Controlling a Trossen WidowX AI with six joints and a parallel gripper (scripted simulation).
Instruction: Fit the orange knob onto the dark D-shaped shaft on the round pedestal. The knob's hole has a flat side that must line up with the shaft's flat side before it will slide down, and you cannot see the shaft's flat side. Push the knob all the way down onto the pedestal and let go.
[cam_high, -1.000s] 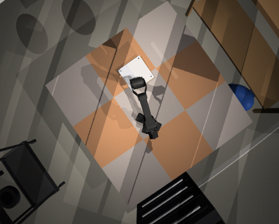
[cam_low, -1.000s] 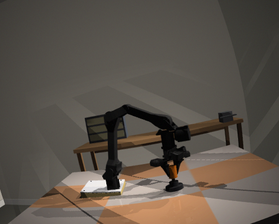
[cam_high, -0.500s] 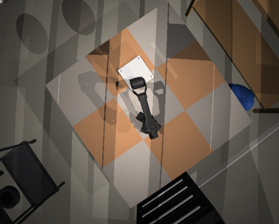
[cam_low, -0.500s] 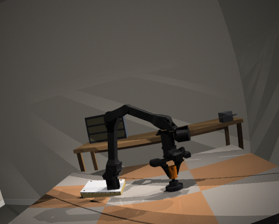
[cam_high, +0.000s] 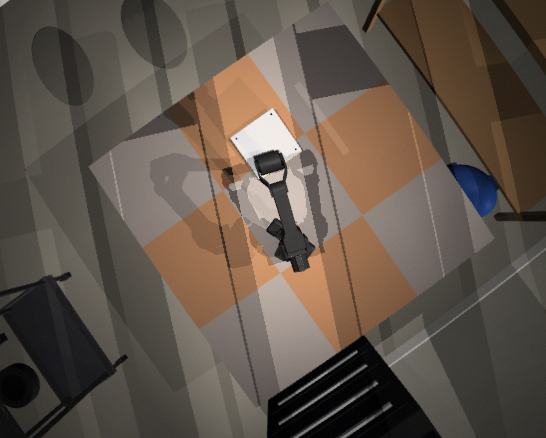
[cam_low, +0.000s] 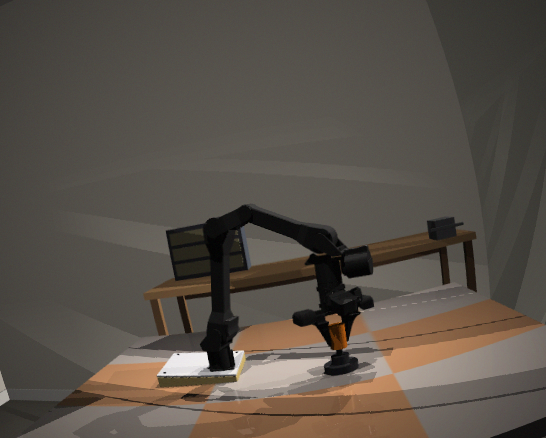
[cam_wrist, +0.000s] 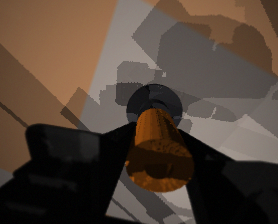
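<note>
The orange knob lies 20 mm above my gripper tip. Round my gripper tip: round dark pedestal: 40 mm below.
</note>
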